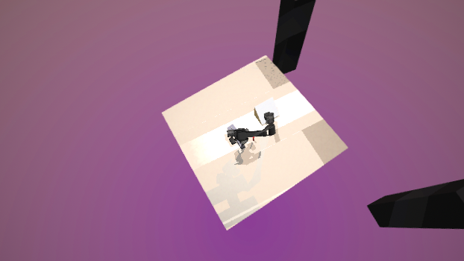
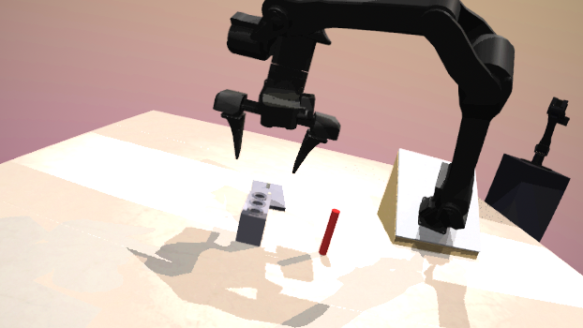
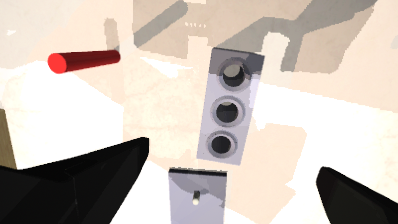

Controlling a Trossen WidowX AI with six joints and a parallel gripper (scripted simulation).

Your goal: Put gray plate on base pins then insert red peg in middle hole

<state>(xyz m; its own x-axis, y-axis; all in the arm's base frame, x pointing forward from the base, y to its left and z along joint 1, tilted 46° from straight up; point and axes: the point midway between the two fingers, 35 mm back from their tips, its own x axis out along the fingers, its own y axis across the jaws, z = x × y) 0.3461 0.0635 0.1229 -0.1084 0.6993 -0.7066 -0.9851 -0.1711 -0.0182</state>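
The gray plate is 8 cm below my gripper tip. The rest, counted from my gripper tip: red peg: 13 cm behind, 7 cm below, 1 cm to the left.
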